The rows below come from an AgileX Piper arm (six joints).
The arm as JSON. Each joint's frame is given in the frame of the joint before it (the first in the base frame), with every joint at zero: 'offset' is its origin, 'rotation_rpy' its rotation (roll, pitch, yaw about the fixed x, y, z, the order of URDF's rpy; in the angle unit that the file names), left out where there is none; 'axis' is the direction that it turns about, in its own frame. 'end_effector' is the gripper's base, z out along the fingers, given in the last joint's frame.
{
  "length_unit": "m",
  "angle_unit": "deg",
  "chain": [
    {
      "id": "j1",
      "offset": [
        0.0,
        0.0,
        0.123
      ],
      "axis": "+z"
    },
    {
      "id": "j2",
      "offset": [
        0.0,
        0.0,
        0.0
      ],
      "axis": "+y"
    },
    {
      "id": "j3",
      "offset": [
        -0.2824,
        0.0,
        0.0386
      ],
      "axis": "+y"
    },
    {
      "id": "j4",
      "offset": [
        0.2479,
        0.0,
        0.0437
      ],
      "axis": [
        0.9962,
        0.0,
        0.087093
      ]
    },
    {
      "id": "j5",
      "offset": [
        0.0,
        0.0,
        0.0
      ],
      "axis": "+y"
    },
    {
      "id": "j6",
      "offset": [
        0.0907,
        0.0,
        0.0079
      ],
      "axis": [
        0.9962,
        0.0,
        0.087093
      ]
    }
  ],
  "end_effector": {
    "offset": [
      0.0,
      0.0,
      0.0
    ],
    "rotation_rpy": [
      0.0,
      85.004,
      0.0
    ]
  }
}
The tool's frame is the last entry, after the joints.
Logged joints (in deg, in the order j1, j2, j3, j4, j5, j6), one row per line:
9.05 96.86 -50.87 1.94 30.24 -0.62
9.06 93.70 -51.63 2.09 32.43 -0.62
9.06 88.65 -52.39 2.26 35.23 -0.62
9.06 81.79 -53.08 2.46 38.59 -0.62
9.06 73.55 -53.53 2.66 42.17 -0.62
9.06 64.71 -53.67 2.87 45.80 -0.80
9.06 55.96 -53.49 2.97 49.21 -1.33
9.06 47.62 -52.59 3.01 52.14 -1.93
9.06 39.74 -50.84 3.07 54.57 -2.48
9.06 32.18 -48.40 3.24 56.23 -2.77
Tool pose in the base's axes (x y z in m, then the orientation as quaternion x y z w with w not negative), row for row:
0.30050 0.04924 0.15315 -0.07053 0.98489 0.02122 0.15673
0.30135 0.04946 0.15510 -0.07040 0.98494 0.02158 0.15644
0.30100 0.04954 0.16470 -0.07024 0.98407 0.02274 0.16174
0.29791 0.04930 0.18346 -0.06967 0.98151 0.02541 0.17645
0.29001 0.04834 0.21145 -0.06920 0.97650 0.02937 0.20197
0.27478 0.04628 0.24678 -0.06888 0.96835 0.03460 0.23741
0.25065 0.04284 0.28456 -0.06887 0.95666 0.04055 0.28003
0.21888 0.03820 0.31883 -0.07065 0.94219 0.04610 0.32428
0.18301 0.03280 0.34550 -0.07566 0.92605 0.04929 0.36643
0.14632 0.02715 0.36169 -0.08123 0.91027 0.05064 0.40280
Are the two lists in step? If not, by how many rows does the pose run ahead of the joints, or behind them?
The pose runs 2 rows behind the joints: the pose in row i belongs to the joints in row i - 2.
